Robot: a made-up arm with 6 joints.
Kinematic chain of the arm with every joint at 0, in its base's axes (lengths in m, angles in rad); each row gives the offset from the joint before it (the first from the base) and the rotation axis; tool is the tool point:
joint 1: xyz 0 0 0.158 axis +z
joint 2: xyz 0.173 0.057 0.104 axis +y
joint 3: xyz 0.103 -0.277 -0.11 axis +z
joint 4: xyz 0.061 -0.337 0 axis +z
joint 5: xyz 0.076 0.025 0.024 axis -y
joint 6: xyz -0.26 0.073 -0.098 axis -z
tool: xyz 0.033 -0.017 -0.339
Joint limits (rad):
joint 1: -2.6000..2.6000
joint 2: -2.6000..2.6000
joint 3: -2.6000..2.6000
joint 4: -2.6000..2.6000
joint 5: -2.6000..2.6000
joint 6: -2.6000..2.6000
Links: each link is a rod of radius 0.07 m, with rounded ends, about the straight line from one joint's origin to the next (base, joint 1, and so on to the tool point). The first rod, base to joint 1, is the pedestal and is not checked.
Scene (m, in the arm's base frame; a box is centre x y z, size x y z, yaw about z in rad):
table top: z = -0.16
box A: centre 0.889 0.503 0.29 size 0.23 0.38 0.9 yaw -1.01
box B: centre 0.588 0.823 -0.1 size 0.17 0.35 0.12 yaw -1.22
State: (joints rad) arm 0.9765 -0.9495 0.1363 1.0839 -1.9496 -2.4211
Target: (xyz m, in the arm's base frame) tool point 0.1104 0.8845 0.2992
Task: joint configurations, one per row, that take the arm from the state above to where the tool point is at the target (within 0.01 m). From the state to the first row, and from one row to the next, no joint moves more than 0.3 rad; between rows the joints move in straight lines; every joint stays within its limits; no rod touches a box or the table.
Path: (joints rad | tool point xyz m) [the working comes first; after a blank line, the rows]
Joints at the target: 2.6000 -0.7248 0.7900 0.5771 -0.9973 -2.2951
Straight joint move there: touches box A.

1: 1.2184 -0.9318 0.0276 0.9703 -1.8081 -2.3913 | 0.6406 -0.3510 0.3555
2: 1.4603 -0.9141 -0.0810 0.8568 -1.6667 -2.3615 | 0.6808 -0.2011 0.2460
3: 1.7022 -0.8963 -0.1897 0.7432 -1.5252 -2.3317 | 0.6569 -0.0495 0.1396
4: 1.9441 -0.8786 -0.2983 0.6297 -1.3837 -2.3019 | 0.5745 0.0816 0.0448
5: 2.1860 -0.8609 -0.4070 0.5161 -1.2423 -2.2720 | 0.4473 0.1752 -0.0319
6: 2.2688 -0.8337 -0.1676 0.5283 -1.1933 -2.2767 | 0.4885 0.3332 0.0105
7: 2.3516 -0.8064 0.0718 0.5405 -1.1443 -2.2813 | 0.4763 0.5009 0.0710
8: 2.4344 -0.7792 0.3112 0.5527 -1.0953 -2.2859 | 0.4064 0.6607 0.1438
9: 2.5172 -0.7520 0.5506 0.5649 -1.0463 -2.2905 | 0.2814 0.7941 0.2222
10: 2.6000 -0.7248 0.7900 0.5771 -0.9973 -2.2951 | 0.1104 0.8845 0.2992

